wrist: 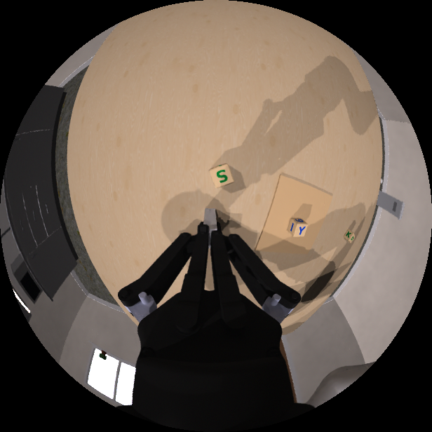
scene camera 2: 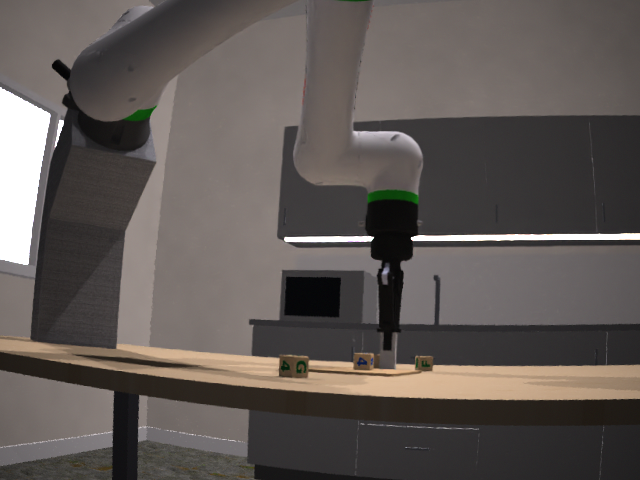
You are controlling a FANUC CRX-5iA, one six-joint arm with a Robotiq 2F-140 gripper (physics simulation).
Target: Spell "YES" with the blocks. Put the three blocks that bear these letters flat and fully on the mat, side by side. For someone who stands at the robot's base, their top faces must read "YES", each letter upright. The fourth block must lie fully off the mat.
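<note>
My gripper (scene camera 2: 388,361) (wrist: 209,216) is shut and empty, its fingertips low over the table beyond the mat from scene camera 2. The S block (wrist: 221,176) lies off the mat, S on top. The Y block (scene camera 2: 363,361) (wrist: 298,228) stands on the mat (scene camera 2: 336,370) (wrist: 294,192), with Y apparently on top. The K block (wrist: 349,236) lies off the mat; its top letter is hard to tell. A further block (scene camera 2: 376,360) shows partly beside the fingers in the scene view; its letters are hidden there, and the fingers hide that spot in the wrist view.
In the scene view, a block with green 4 and G sides (scene camera 2: 293,365) stands nearest the camera, left of the mat. A block with a green F side (scene camera 2: 423,363) stands right of the mat. The wooden table (scene camera 2: 465,384) (wrist: 165,100) carries everything; kitchen cabinets stand behind it.
</note>
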